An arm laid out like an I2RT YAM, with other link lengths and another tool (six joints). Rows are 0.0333 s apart.
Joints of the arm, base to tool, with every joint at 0 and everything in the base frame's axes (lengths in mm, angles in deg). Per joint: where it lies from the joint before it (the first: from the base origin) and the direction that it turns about. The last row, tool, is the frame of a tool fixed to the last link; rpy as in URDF.
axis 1: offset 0 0 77.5 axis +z
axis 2: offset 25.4 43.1 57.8 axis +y
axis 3: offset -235 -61.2 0 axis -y
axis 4: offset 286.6 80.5 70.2 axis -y
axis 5: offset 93.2 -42.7 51 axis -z
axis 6: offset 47.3 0 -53.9 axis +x
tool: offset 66 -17 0 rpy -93.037 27.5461 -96.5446
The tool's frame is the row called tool.
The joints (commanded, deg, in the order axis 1, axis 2, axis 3, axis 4, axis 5, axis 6), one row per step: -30.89, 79.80, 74.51, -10.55, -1.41, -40.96; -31.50, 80.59, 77.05, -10.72, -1.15, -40.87; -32.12, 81.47, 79.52, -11.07, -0.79, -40.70; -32.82, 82.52, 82.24, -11.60, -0.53, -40.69; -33.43, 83.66, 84.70, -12.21, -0.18, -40.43; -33.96, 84.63, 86.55, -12.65, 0.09, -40.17; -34.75, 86.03, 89.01, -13.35, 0.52, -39.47; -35.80, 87.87, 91.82, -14.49, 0.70, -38.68; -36.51, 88.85, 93.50, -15.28, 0.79, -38.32; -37.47, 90.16, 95.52, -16.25, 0.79, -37.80; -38.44, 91.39, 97.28, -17.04, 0.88, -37.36; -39.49, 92.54, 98.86, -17.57, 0.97, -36.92
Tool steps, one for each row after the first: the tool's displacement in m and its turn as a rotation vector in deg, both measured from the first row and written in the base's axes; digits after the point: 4 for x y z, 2 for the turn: -0.0003, -0.0064, 0.0150, -0.80, -1.36, -0.88; -0.0010, -0.0130, 0.0280, -1.39, -2.45, -1.90; -0.0018, -0.0201, 0.0410, -2.04, -3.39, -2.85; -0.0022, -0.0269, 0.0507, -2.29, -4.07, -3.86; -0.0025, -0.0328, 0.0570, -2.38, -4.53, -4.71; -0.0033, -0.0417, 0.0638, -2.11, -5.14, -6.08; -0.0040, -0.0531, 0.0682, -1.45, -5.37, -7.48; -0.0055, -0.0600, 0.0714, -1.16, -5.47, -8.36; -0.0074, -0.0693, 0.0738, -0.65, -5.53, -9.45; -0.0097, -0.0788, 0.0753, -0.22, -5.54, -10.61; -0.0127, -0.0888, 0.0768, 0.12, -5.69, -11.85
